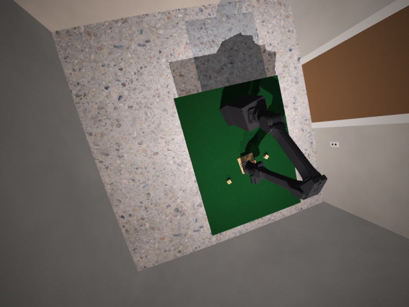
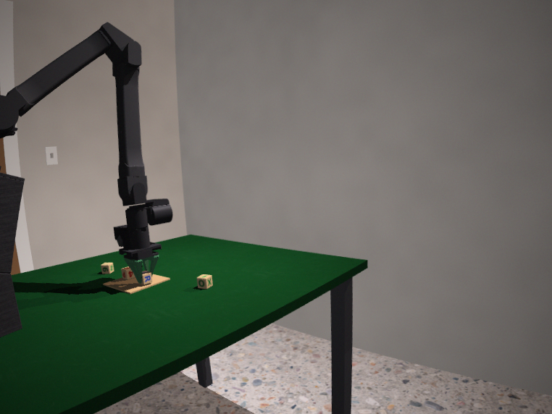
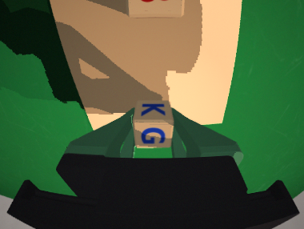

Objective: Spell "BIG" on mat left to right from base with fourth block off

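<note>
Right now the tan mat is 50 mm to the left of my hand and 20 mm below it. The rest, counted from my hand: I block: 10 mm behind, 220 mm to the left; B block: 90 mm to the left.
</note>
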